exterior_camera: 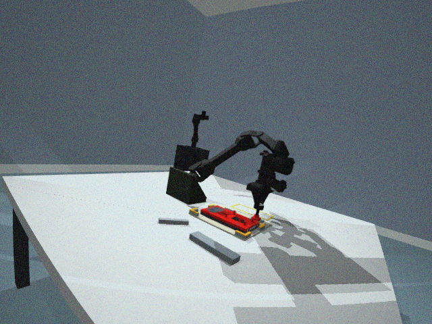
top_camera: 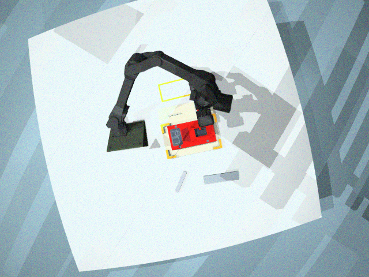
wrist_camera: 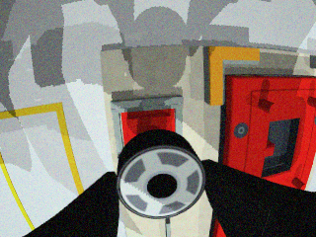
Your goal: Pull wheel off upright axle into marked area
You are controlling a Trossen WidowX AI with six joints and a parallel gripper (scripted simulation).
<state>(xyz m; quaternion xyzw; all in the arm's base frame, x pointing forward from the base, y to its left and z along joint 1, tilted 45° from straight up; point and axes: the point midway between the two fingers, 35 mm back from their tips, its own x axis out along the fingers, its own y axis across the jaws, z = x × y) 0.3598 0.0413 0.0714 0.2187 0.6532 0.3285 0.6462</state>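
Now: the upright axle 3 cm below my gripper tip. The rest, counted from my gripper tip: grey spoked wheel: right at my gripper tip; long grey bar: 7 cm ahead, 32 cm to the right, 6 cm below; thin grey strip: 11 cm behind, 32 cm to the right, 6 cm below.
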